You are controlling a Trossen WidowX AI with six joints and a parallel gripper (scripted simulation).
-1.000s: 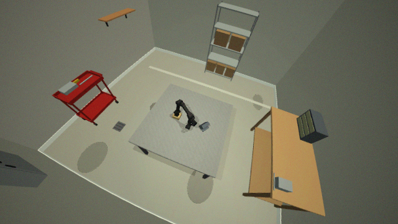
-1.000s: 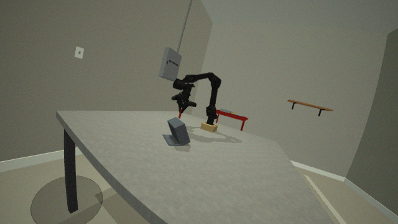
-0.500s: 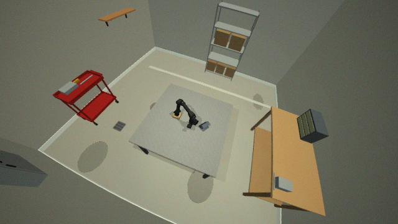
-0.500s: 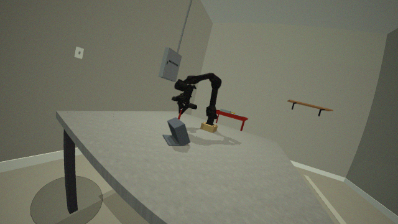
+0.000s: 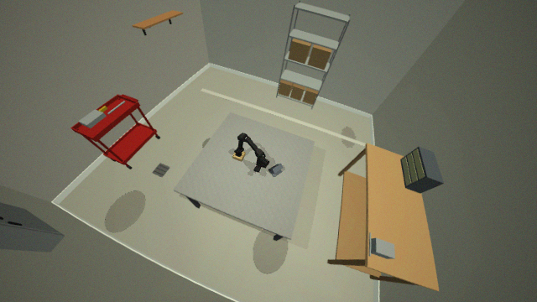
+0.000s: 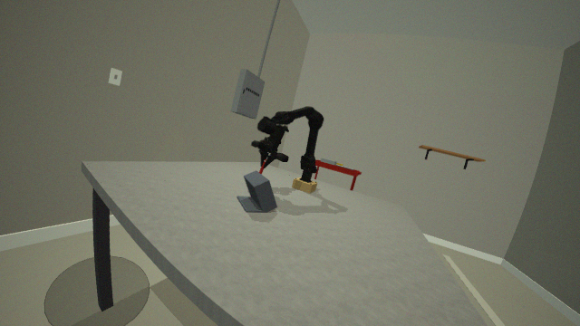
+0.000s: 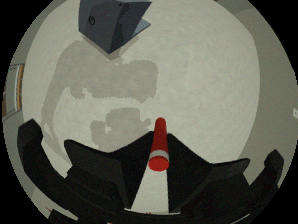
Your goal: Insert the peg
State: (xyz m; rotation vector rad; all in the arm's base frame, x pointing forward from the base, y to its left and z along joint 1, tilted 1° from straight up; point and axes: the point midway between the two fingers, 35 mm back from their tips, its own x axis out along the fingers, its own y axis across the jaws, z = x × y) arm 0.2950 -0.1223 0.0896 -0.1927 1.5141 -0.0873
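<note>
My gripper tip is now 17 cm short of the grey sloped panel, 12 cm to the right of it and 5 cm above it. From my gripper tip the other things lie so: red round peg 2 cm above.
</note>
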